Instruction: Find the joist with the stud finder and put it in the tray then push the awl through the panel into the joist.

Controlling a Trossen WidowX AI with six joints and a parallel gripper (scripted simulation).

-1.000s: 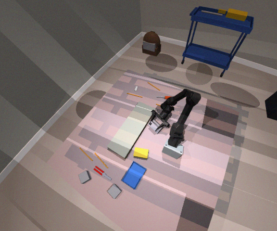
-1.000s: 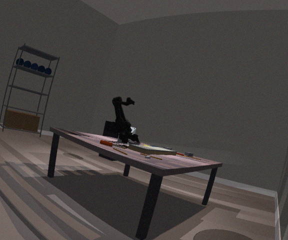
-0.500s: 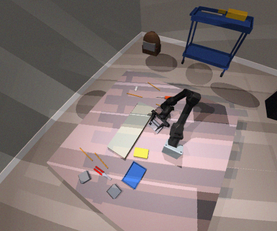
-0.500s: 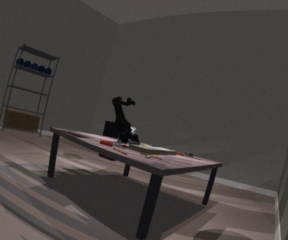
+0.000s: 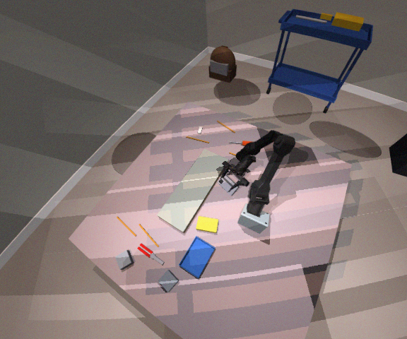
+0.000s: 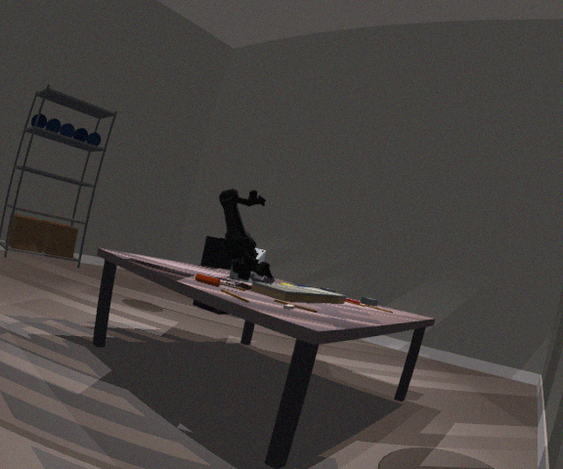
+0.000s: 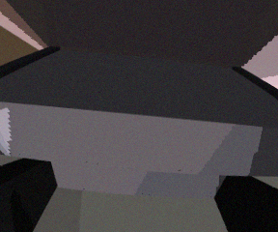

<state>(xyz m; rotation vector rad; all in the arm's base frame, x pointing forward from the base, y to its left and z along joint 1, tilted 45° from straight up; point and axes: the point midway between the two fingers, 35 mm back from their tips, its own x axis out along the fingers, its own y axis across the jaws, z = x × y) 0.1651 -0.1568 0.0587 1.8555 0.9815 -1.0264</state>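
The stud finder lies 10 mm ahead of my gripper tip, 10 mm to the right of it and 10 mm below it. The rest, counted from my gripper tip: yellow block: 20 mm ahead, 240 mm to the left, 50 mm below; awl: 40 mm behind, 120 mm to the right, 60 mm below; blue tray: 10 mm ahead, 410 mm to the left, 50 mm below.
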